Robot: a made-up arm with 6 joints.
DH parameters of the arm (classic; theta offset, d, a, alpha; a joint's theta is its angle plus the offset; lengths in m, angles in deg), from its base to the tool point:
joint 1: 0 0.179 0 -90
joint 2: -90 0 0.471 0
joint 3: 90 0.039 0 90
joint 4: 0 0.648 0 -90
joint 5: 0 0 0 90
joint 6: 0 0.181 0 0
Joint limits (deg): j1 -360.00..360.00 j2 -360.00..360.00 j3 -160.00..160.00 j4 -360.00..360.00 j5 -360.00..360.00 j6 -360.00..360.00
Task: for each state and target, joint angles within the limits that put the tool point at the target. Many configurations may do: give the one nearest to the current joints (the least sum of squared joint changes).
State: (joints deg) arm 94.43 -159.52 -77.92 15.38 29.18 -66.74
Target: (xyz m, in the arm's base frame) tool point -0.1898 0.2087 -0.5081
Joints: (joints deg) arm 114.83 -122.57 -122.01 23.34 39.51 -66.74
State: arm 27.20 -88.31 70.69 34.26 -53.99 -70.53
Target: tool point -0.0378 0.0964 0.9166
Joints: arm 30.73 -70.53 120.70 -22.74 -64.57 -70.53
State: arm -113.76 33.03 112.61 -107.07 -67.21 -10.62
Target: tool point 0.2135 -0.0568 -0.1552
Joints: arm -85.12 51.00 149.91 -105.55 -75.60 -10.62
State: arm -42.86 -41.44 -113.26 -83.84 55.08 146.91
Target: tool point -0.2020 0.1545 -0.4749
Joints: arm -54.22 -77.06 -119.65 -83.97 38.69 146.91
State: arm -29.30 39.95 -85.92 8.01 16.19 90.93
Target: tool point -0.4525 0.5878 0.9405
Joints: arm -48.80 3.70 -76.24 9.39 15.20 90.93
